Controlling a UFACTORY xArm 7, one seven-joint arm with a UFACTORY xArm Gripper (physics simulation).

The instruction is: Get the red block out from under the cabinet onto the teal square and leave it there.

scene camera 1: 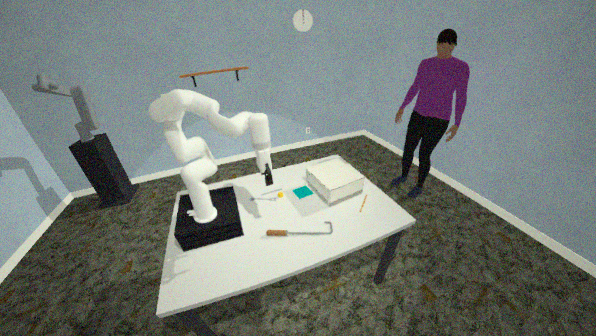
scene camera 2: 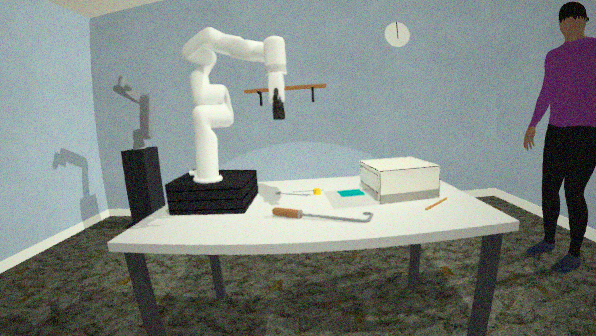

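Pixels of known places: gripper, fingertip midpoint: (scene camera 1: 267, 179) (scene camera 2: 279, 119); arm's base, link origin: (scene camera 1: 205, 214) (scene camera 2: 208, 179).
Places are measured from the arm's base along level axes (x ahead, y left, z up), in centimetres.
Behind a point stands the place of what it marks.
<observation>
The white cabinet (scene camera 1: 336, 176) {x 80.5, y 6.0, z 1.2 cm} (scene camera 2: 407, 175) {x 82.0, y -3.7, z -1.6 cm} stands on the right part of the table. The teal square (scene camera 1: 303, 192) {x 60.7, y 14.7, z -12.2 cm} (scene camera 2: 351, 193) {x 60.8, y 14.4, z -12.3 cm} lies flat beside the cabinet, on its left, with nothing on it. The red block does not show in either view; the space under the cabinet is hidden. My gripper (scene camera 1: 269, 182) {x 34.7, y -12.6, z 22.7 cm} (scene camera 2: 279, 118) {x 34.7, y -12.6, z 22.7 cm} is open and empty, pointing down. It hangs high above the table, left of the teal square. A hook tool with a wooden handle (scene camera 1: 277, 233) {x 35.2, y -16.5, z -9.7 cm} (scene camera 2: 287, 213) {x 35.6, y -16.9, z -10.3 cm} lies on the table, nearer the front edge, its hooked end to the right.
A small yellow block (scene camera 1: 280, 195) {x 44.8, y 15.2, z -10.6 cm} (scene camera 2: 317, 191) {x 45.4, y 15.2, z -10.7 cm} lies near thin grey tools left of the teal square. A thin orange stick (scene camera 1: 363, 203) {x 91.7, y -10.9, z -11.6 cm} (scene camera 2: 436, 203) {x 92.0, y -10.8, z -11.7 cm} lies right of the cabinet. The arm stands on a black base (scene camera 1: 210, 235) {x 1.2, y -10.2, z -5.7 cm} (scene camera 2: 212, 200) {x 5.0, y -10.0, z -6.5 cm}. A person (scene camera 1: 440, 90) (scene camera 2: 570, 90) stands beyond the table's right end.
</observation>
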